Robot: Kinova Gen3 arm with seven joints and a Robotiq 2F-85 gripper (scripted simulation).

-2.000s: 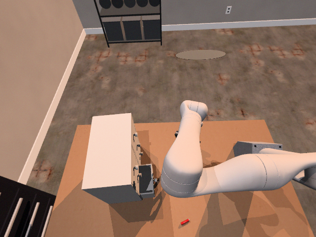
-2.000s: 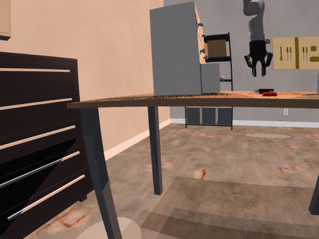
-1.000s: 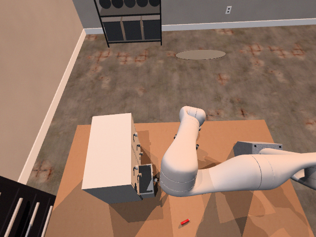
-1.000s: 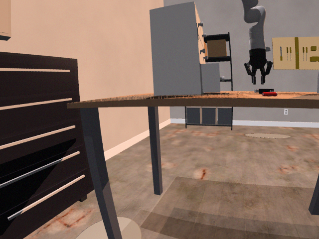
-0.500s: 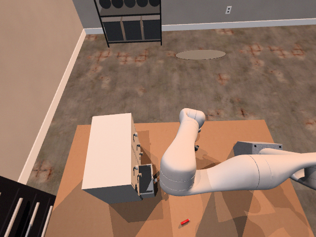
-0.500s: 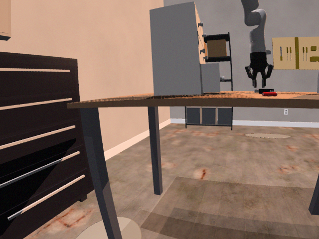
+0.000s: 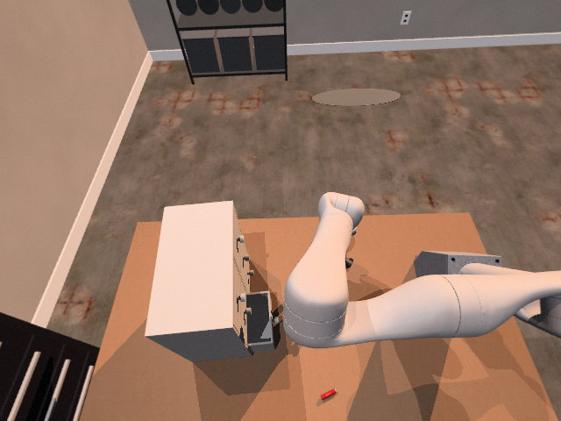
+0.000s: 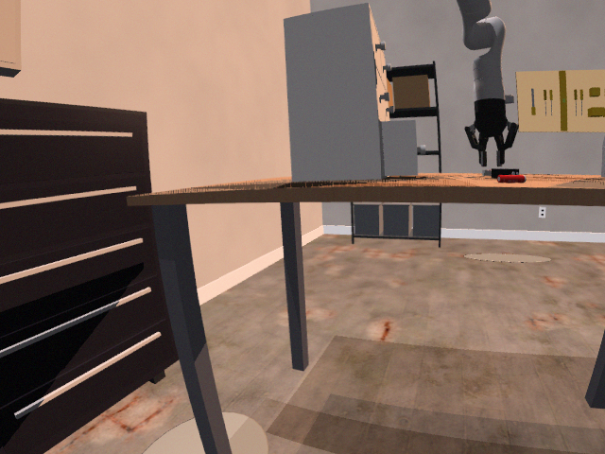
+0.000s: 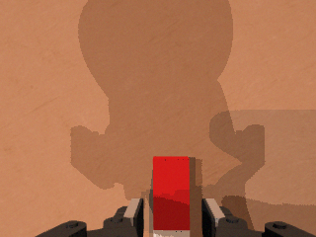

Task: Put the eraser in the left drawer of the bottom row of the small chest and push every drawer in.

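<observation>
The eraser lies 3 cm below my hand and 1 cm to the left of it. The rest, counted from my hand: black object 19 cm to the left, 3 cm below, 2 cm behind; then red cylinder 35 cm to the left, 3 cm below.
</observation>
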